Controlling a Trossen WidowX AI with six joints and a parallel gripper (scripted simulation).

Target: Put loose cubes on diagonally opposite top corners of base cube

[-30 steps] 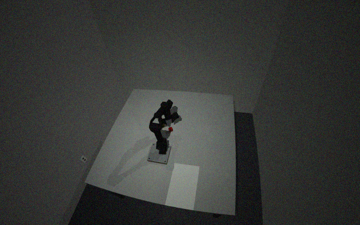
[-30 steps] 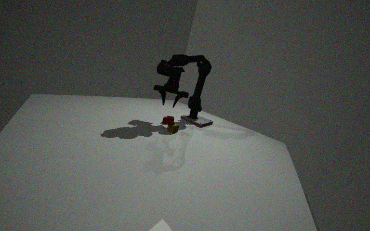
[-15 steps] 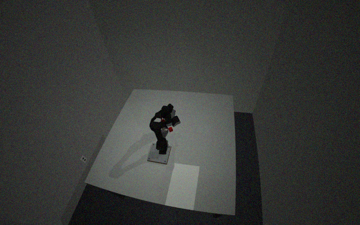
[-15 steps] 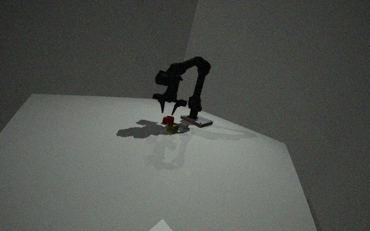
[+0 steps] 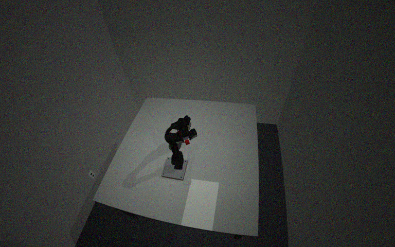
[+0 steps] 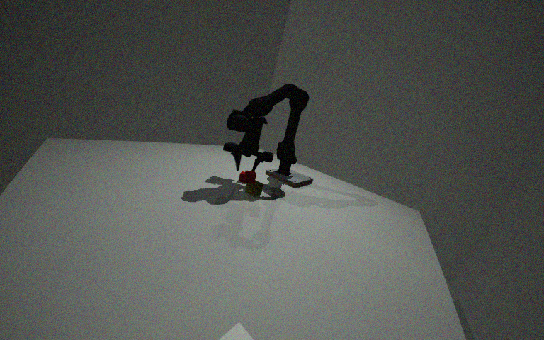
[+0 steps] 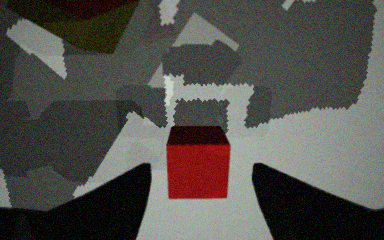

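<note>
Right now the yellow cube is 90 mm to the left of my gripper tip, 50 mm ahead of it and 10 mm below it.
</note>
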